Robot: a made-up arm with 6 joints. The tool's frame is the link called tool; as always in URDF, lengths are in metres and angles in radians. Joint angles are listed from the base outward. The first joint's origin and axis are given. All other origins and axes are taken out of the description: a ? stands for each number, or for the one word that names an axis. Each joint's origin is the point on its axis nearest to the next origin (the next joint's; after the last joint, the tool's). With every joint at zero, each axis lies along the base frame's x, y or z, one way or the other. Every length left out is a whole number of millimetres.
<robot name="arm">
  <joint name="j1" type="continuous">
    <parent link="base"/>
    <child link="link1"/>
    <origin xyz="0.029 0 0.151"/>
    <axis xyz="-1 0 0"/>
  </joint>
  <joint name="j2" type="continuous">
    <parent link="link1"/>
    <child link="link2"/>
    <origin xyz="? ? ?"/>
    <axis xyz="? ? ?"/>
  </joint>
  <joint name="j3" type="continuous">
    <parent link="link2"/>
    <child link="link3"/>
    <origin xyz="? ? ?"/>
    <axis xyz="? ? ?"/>
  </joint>
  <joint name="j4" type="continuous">
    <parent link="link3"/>
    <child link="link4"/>
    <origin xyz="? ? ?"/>
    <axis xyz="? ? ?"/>
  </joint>
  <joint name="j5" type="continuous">
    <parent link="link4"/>
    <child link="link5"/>
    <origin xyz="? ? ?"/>
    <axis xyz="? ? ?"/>
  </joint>
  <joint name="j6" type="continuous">
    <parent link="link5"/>
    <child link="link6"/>
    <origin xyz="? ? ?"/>
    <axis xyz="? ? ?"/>
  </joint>
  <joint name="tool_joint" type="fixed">
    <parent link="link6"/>
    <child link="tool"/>
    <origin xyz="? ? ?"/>
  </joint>
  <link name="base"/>
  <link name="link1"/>
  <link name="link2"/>
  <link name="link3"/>
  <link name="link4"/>
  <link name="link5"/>
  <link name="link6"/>
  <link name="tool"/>
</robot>
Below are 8 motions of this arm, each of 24 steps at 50 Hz.
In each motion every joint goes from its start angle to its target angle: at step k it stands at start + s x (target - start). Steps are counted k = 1, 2, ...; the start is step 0. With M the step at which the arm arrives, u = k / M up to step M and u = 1 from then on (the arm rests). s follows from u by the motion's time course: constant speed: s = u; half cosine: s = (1 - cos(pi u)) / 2; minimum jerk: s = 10 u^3 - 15 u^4 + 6 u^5.
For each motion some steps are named. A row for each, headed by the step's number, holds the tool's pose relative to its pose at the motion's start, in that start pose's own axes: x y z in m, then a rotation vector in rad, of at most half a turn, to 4 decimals.
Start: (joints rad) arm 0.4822 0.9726 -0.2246 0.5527 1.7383 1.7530
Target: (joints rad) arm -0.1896 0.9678 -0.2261 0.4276 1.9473 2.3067
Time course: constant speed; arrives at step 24
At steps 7, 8, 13, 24:
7: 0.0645 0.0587 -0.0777 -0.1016 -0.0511 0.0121
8: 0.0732 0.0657 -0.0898 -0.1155 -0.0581 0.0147
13: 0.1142 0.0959 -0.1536 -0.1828 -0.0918 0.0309
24: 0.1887 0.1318 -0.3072 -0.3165 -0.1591 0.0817

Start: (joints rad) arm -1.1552 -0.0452 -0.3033 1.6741 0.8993 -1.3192
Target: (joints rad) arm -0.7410 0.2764 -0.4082 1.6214 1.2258 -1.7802
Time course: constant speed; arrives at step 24
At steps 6, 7, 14, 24:
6: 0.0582 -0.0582 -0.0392 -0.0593 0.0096 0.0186
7: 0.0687 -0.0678 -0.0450 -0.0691 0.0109 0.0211
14: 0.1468 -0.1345 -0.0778 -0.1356 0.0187 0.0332
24: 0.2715 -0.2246 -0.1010 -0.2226 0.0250 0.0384

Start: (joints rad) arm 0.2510 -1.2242 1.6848 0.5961 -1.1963 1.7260
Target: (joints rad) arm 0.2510 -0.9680 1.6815 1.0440 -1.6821 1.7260
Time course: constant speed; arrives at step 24
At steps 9, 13, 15, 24:
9: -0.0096 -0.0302 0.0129 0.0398 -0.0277 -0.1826
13: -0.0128 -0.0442 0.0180 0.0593 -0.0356 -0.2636
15: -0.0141 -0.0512 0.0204 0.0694 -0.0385 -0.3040
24: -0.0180 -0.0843 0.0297 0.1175 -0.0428 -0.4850

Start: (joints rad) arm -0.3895 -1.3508 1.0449 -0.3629 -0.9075 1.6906
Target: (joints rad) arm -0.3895 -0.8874 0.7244 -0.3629 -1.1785 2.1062
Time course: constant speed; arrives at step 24
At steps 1, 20, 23, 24:
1: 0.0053 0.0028 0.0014 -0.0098 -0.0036 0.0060
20: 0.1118 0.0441 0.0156 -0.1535 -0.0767 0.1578
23: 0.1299 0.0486 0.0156 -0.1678 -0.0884 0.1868
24: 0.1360 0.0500 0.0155 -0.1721 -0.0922 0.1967

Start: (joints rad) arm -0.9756 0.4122 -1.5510 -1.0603 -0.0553 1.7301
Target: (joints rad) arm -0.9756 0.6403 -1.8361 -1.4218 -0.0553 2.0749
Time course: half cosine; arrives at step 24
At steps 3, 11, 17, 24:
3: 0.0004 0.0055 -0.0029 -0.0087 -0.0086 0.0069
11: 0.0049 0.0654 -0.0391 -0.1029 -0.0983 0.0739
17: 0.0104 0.1229 -0.0831 -0.1963 -0.1819 0.1287
24: 0.0145 0.1526 -0.1104 -0.2477 -0.2260 0.1545

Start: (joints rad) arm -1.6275 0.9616 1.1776 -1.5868 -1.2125 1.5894
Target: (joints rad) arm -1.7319 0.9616 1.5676 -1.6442 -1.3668 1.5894
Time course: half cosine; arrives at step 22
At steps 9, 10, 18, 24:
9: 0.1023 -0.0286 0.0332 0.0415 0.1555 -0.0226
10: 0.1228 -0.0337 0.0376 0.0482 0.1860 -0.0264
18: 0.2706 -0.0645 0.0488 0.0816 0.4033 -0.0465
24: 0.2947 -0.0683 0.0473 0.0848 0.4386 -0.0487

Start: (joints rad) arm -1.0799 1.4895 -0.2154 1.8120 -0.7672 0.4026
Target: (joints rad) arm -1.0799 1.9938 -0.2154 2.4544 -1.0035 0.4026
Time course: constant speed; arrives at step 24
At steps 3, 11, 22, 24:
3: -0.0184 -0.0306 -0.0409 0.1027 -0.0786 0.0149
11: -0.0452 -0.0855 -0.1782 0.3673 -0.2970 0.0530
22: -0.0157 -0.0881 -0.4030 0.7010 -0.6200 0.1070
24: -0.0009 -0.0795 -0.4443 0.7568 -0.6818 0.1175

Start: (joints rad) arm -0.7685 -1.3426 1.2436 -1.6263 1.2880 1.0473
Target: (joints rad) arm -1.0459 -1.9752 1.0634 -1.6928 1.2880 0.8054
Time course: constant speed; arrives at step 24
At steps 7, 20, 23, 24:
7: 0.0206 0.0498 -0.0019 -0.0351 0.0662 -0.1889
20: 0.0946 0.1047 -0.0035 -0.0375 0.2160 -0.5600
23: 0.1158 0.1090 -0.0035 -0.0265 0.2542 -0.6479
24: 0.1230 0.1097 -0.0035 -0.0219 0.2672 -0.6773

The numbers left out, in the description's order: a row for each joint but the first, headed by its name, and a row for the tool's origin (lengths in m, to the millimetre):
j2: xyz 0 -0.057 -0.107, axis 0 0 1
j3: xyz 0.053 0.059 0, axis 1 0 0
j4: xyz 0 0.201 -0.076, axis 0 -1 0
j5: xyz -0.603 0 -0.008, axis -1 0 0
j6: xyz 0 0.054 -0.001, axis 0 -1 0
tool: xyz -0.066 0 0.115

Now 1 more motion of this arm.
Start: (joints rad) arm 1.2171 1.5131 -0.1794 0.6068 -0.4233 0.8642
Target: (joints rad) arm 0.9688 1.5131 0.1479 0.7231 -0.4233 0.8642
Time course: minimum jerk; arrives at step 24
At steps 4, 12, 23, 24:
4: -0.0058 0.0028 -0.0088 0.0042 -0.0150 -0.0083
12: -0.0675 0.0436 -0.1281 0.0642 -0.2111 -0.1164
23: -0.1033 0.0962 -0.2600 0.1383 -0.4195 -0.2313
24: -0.1033 0.0963 -0.2602 0.1384 -0.4198 -0.2314

